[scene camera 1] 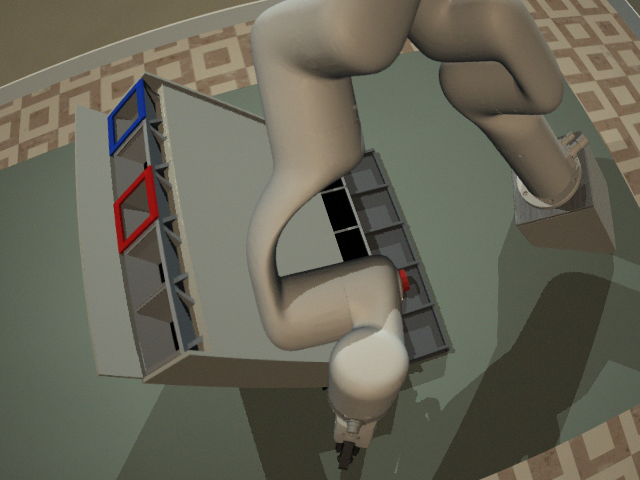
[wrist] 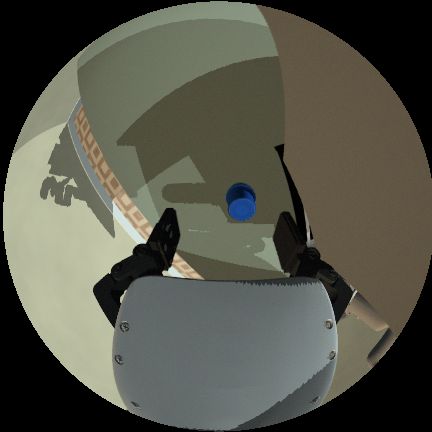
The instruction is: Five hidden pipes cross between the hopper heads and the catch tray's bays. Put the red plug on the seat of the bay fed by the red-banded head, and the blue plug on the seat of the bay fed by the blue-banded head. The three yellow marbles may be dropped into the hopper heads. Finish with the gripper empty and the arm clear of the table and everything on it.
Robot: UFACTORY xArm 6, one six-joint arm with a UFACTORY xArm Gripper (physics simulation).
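Places are measured from the arm's base along level axes (x right, y back, z down), in centimetres.
Pixels of known places: gripper, fingertip midpoint: [wrist: 227, 223]; arm's base, link origin: [scene camera 1: 549, 176] [wrist: 357, 296].
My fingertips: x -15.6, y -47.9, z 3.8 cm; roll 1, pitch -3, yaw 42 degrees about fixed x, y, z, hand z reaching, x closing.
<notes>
For each thing: its middle in the pictures, then the offset to it from my fingertips. "spot": a spot on its surface instead.
- blue plug, body centre: [wrist: 240, 201] dx +0.3, dy +1.9, dz +6.0 cm
- red plug, body centre: [scene camera 1: 394, 283] dx +16.5, dy +17.2, dz +5.6 cm
- catch tray, surface spot: [scene camera 1: 423, 338] spot: dx +6.7, dy +16.7, dz +7.3 cm
- blue-banded head, surface spot: [scene camera 1: 110, 136] spot: dx +45.1, dy -11.9, dz -21.8 cm
- red-banded head, surface spot: [scene camera 1: 153, 193] spot: dx +29.1, dy -9.3, dz -26.9 cm
- housing, body centre: [scene camera 1: 262, 239] dx +27.0, dy +1.4, dz -8.1 cm
My gripper [scene camera 1: 344, 462] [wrist: 227, 223] is open and empty beyond the near side of the housing. The blue plug [wrist: 241, 206] stands on the table beside the housing, ahead of the fingertips and between their lines in the wrist view; it is hidden in the scene view. The red plug [scene camera 1: 404, 280] shows partly behind my arm, in the fourth bay from the far end of the catch tray [scene camera 1: 423, 338]; its seat is hidden. The blue-banded head [scene camera 1: 110, 136] is at the hopper row's far end. The red-banded head [scene camera 1: 153, 193] is third from that end. No yellow marble shows.
The housing [scene camera 1: 222, 206] [wrist: 350, 125] stands between the hopper heads and the catch tray, its brown side wall close to the right finger in the wrist view. My arm passes over the housing and hides part of the tray. The arm's base block [scene camera 1: 563, 227] stands at the right.
</notes>
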